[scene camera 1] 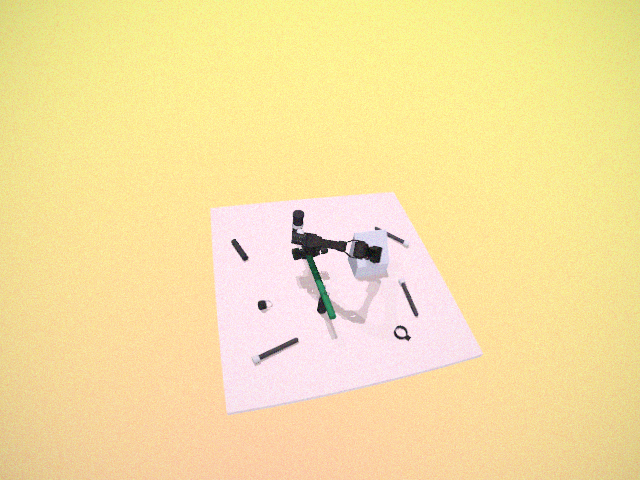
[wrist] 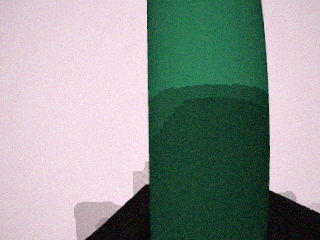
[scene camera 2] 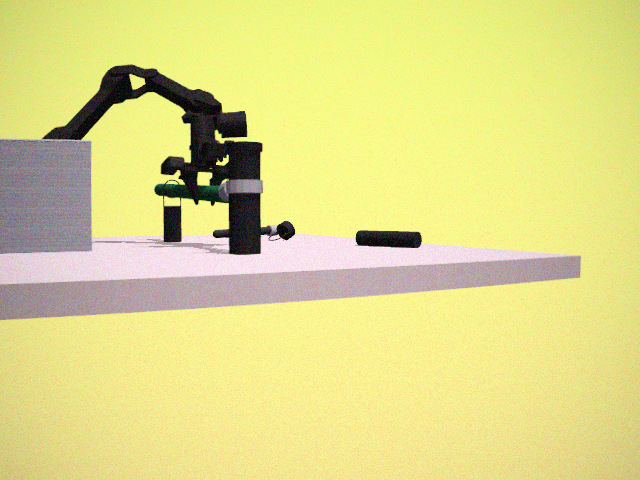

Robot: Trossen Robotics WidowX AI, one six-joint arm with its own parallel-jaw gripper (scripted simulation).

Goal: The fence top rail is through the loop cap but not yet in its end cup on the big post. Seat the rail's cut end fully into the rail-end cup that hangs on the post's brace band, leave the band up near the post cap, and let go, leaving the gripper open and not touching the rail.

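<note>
There's a rail that I can see, and a big black post. I can see my gripper too, and the wrist view has the gripper in it as well.
</note>
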